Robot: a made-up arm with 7 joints.
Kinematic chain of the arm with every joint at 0, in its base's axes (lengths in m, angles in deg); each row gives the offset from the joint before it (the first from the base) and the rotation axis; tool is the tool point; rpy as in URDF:
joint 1: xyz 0 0 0 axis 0.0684 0.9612 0.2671
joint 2: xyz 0 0.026 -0.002 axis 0.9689 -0.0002 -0.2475
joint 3: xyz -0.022 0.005 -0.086 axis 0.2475 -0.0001 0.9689
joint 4: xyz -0.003 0 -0.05 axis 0.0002 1 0
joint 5: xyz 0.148 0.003 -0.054 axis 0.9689 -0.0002 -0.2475
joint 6: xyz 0.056 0 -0.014 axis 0.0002 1 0
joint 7: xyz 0.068 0 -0.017 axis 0.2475 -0.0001 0.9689
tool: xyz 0 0 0 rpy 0 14.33 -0.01
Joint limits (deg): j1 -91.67..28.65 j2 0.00..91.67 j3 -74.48..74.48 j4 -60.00..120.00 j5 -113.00..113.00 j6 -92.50..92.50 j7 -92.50..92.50
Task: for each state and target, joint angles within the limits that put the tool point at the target. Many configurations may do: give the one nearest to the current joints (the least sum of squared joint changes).
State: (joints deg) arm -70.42 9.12 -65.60 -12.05 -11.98 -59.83 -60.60
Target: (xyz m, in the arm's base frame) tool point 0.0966 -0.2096 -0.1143
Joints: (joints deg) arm -43.38 14.53 -74.48 1.31 2.53 -57.70 -60.60
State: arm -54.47 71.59 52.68 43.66 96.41 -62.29 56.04
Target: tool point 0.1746 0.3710 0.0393
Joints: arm -39.74 73.06 64.99 55.14 100.31 -59.34 56.04
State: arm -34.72 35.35 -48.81 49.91 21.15 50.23 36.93
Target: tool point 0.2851 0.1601 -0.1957
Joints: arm -38.16 49.46 -42.42 28.64 26.96 71.03 36.93
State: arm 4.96 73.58 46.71 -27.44 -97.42 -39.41 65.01
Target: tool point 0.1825 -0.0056 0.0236
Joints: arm 27.53 76.78 27.06 -58.99 -91.12 -42.18 65.01
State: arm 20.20 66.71 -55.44 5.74 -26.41 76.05 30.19
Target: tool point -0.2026 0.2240 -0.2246
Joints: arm 28.65 67.36 -73.38 24.27 -28.54 70.52 30.19
